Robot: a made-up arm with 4 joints.
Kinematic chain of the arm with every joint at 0, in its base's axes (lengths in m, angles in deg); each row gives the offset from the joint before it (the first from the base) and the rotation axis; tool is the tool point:
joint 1: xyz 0 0 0.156 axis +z
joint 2: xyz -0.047 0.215 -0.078 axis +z
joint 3: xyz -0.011 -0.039 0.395 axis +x
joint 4: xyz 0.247 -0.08 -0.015 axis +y
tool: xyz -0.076 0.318 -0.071
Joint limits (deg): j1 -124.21..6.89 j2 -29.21..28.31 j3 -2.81..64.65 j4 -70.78..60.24
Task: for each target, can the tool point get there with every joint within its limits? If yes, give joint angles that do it. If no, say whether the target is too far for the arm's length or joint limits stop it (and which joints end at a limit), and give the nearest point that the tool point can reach.
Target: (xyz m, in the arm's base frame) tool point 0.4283 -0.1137 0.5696
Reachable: yes | joints -91.06 5.59 44.38 -9.67
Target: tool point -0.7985 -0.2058 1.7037
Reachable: no: too far | nearest point 0.1038 -0.1867 0.6948 | short by 1.354 m
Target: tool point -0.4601 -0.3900 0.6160
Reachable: no: joint limits stop it (at a limit: joint 1, joint 2, joint 3, joint 4) | nearest point 0.0283 -0.3517 0.6409 | short by 0.491 m
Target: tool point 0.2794 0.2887 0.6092
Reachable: yes | joints -37.77 13.76 39.96 39.32
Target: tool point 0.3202 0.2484 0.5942
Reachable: yes | joints -29.95 -8.62 50.57 -10.49
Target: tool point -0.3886 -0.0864 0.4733
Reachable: no: joint limits stop it (at a limit: joint 1, joint 2, joint 3, joint 4) | nearest point 0.0283 -0.3517 0.6409 | short by 0.522 m
